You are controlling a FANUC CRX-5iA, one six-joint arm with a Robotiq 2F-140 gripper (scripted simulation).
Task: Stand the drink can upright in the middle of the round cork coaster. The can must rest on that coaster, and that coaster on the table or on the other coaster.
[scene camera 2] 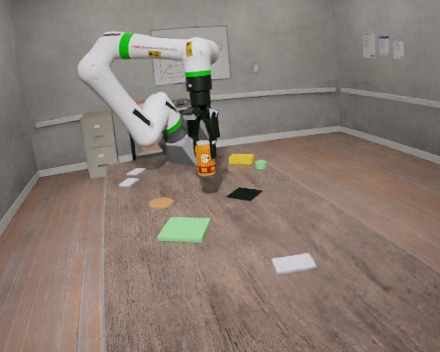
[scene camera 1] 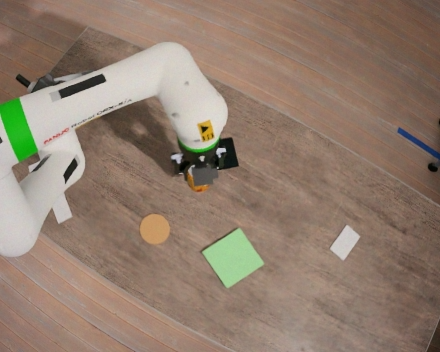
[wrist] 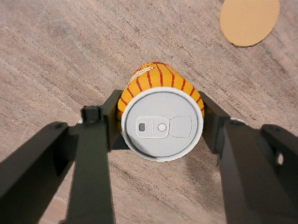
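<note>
A round cork coaster (scene camera 1: 155,229) can be seen, and so can a green square pad (scene camera 1: 232,258), although the pad is out of frame in the wrist view. The gripper (scene camera 2: 204,156) is visible too, and the wrist view (wrist: 157,103) shows it as well.
</note>
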